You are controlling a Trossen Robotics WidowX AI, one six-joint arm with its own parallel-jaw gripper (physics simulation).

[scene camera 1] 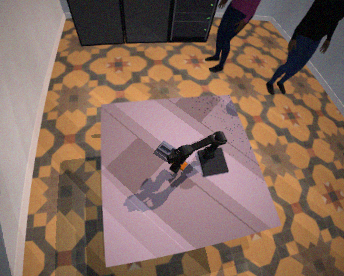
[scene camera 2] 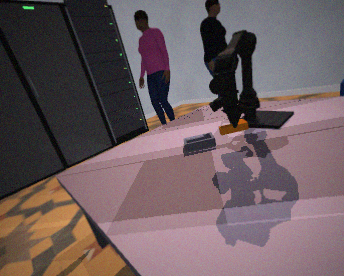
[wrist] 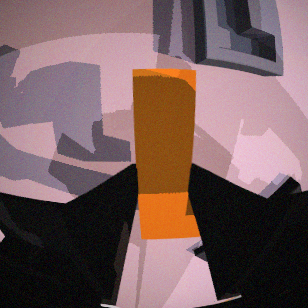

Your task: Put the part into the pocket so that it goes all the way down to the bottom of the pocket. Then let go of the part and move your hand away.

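Frame: origin at the arm's base, x ahead, y left, z up, level; millimetres.
Seen in the pictures: gripper, fingertip midpoint: (scene camera 1: 178, 164) (scene camera 2: 233, 126) (wrist: 162, 170); arm's base, link origin: (scene camera 1: 207, 155) (scene camera 2: 250, 118).
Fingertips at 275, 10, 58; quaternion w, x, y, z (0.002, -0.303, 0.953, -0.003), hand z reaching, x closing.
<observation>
Offsets run from my fingertips to a thing's top centre, as dx, dy, dz. Level surfaces: height alone.
The orange part @(-11, -11, +11) (scene camera 1: 184, 166) (scene camera 2: 233, 127) (wrist: 164, 135) is a long block. In the wrist view it points away from the hand, with some of its near end hidden by the right finger. My gripper (scene camera 1: 178, 167) (scene camera 2: 235, 123) (wrist: 162, 170) is shut on the part, with one black finger on each side. How high the part is above the table is hard to tell. The grey block with the pocket @(+17, -169, -45) (scene camera 1: 163, 149) (scene camera 2: 199, 144) (wrist: 237, 62) sits on the table, apart from the part, at the upper right in the wrist view. Its pocket has a stepped outline.
The arm's black base plate (scene camera 1: 214, 163) (scene camera 2: 274, 119) is on the pink table @(dz -81) (scene camera 1: 140, 240) (scene camera 2: 165, 250), beside the part and on the side away from the pocket block. The arm casts shadows over the table. Two people and dark cabinets (scene camera 1: 97, 22) (scene camera 2: 40, 95) stand beyond the table.
</observation>
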